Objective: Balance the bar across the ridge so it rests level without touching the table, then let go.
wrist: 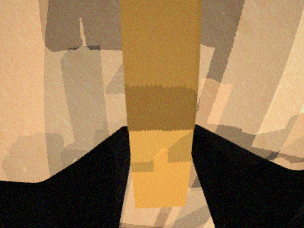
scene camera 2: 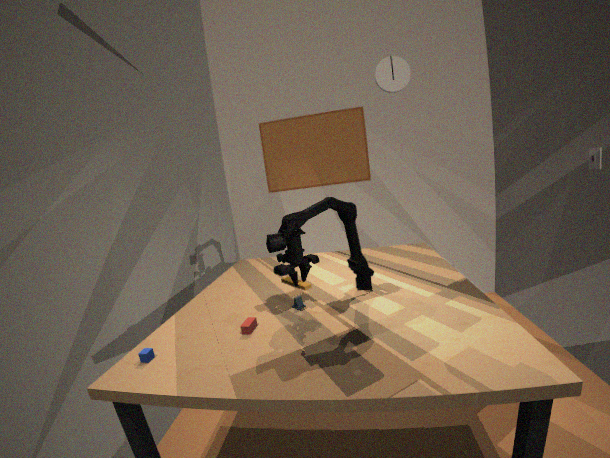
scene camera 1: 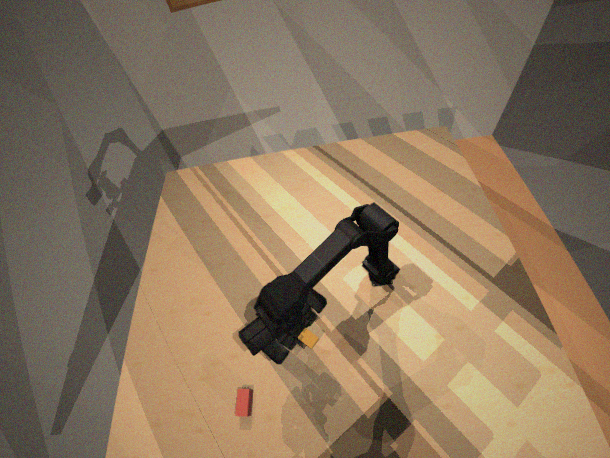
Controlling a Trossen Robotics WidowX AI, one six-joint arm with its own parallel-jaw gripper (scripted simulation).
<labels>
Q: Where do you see a yellow bar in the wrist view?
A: At 161,53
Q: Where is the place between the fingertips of my gripper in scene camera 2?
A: At 300,284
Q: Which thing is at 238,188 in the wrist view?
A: My gripper.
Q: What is my gripper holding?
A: A yellow bar.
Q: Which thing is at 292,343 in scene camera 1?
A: My gripper.
</labels>
